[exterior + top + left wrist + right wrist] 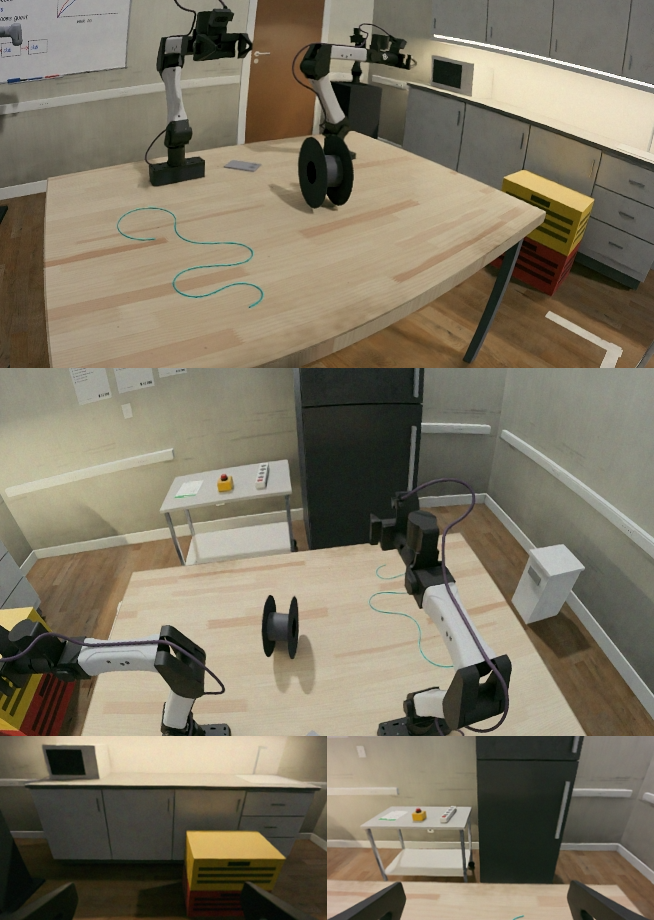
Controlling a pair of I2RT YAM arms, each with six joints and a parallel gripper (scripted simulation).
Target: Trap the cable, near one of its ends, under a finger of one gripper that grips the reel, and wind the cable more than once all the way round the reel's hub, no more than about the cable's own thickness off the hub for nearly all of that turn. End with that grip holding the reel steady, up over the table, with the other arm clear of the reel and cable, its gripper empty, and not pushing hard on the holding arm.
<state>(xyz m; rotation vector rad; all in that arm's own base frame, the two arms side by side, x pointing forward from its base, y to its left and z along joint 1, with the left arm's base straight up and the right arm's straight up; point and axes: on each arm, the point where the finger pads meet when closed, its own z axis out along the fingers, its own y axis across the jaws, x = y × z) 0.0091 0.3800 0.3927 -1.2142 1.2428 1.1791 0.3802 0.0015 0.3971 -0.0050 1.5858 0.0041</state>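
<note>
Now: left hand 630 mm to the left of the black reel, 380 mm short of it and 310 mm above it. Round my left hand: flat grey plate: 720 mm to the right, 400 mm below, 10 mm ahead.
</note>
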